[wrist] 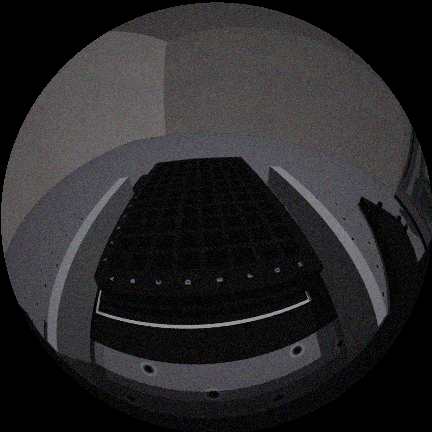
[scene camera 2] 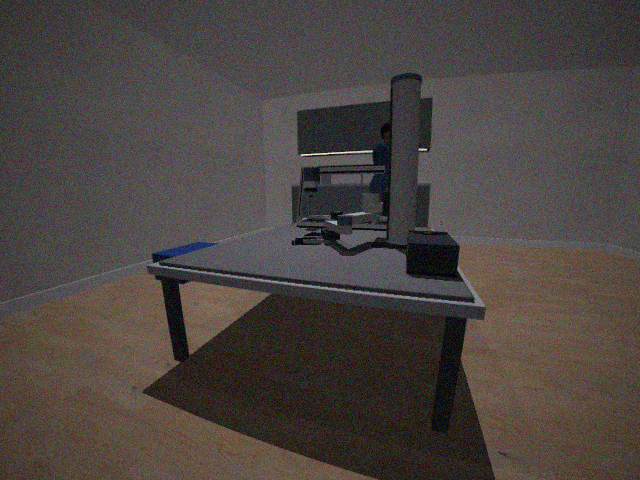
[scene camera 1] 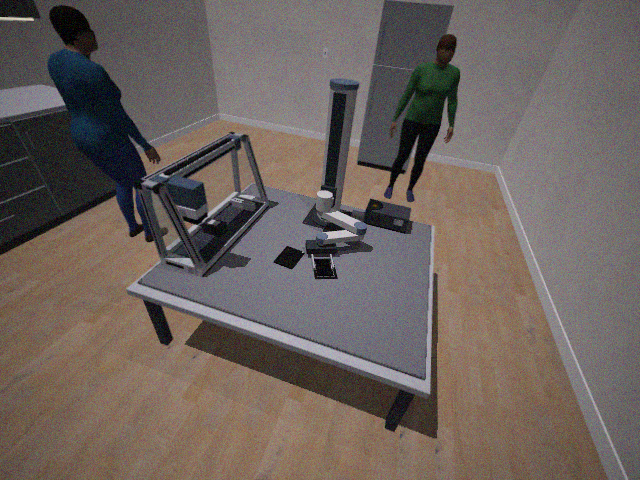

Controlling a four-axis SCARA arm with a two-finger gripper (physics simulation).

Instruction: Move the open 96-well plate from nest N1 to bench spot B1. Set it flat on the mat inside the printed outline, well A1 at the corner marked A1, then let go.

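Places are measured from the arm's base along level axes (x left, y back, z up), in centimetres.
Pixels of known places: gripper, fingertip midpoint: (wrist: 198, 179) (scene camera 2: 302, 239) (scene camera 1: 323, 268); arm's base at its link origin: (scene camera 2: 400, 245).
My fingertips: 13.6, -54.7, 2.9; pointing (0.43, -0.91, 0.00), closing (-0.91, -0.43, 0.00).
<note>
For each thing: its middle in the pictures, then the offset to it from my fingertips, as dx, dy, dz. "spot": a spot on its surface instead. Level surfaces: height alone.
- open 96-well plate at the middle of its body: (wrist: 199, 197) (scene camera 1: 323, 266) -0.8, +1.8, -0.3
- black mat at its surface level: dz -1.4
- white printed outline at a spot on its surface: (wrist: 190, 327) spot: -3.1, +8.3, -1.4
The open 96-well plate (scene camera 1: 324, 266) (wrist: 200, 225) is black. My gripper (scene camera 1: 324, 265) (scene camera 2: 307, 241) (wrist: 198, 179) is shut on its two long sides, and the plate looks level. In the wrist view the letters A to H run along its near edge, A at the left. The black mat (wrist: 200, 346) lies below, with the white printed outline (wrist: 190, 327) showing past the plate's near edge. The rest of the outline is hidden. No A1 mark on the mat is readable. Whether the plate touches the mat or hangs slightly above it I cannot tell.
A black rectangular piece, probably nest N1 (scene camera 1: 288, 256) (wrist: 387, 245), lies beside the mat. A metal gantry frame (scene camera 1: 250, 167) stands at the left of the table. A dark box (scene camera 1: 387, 214) (scene camera 2: 432, 253) stands near the arm's column (scene camera 1: 338, 139) (scene camera 2: 405, 155). Two people stand beyond the table.
</note>
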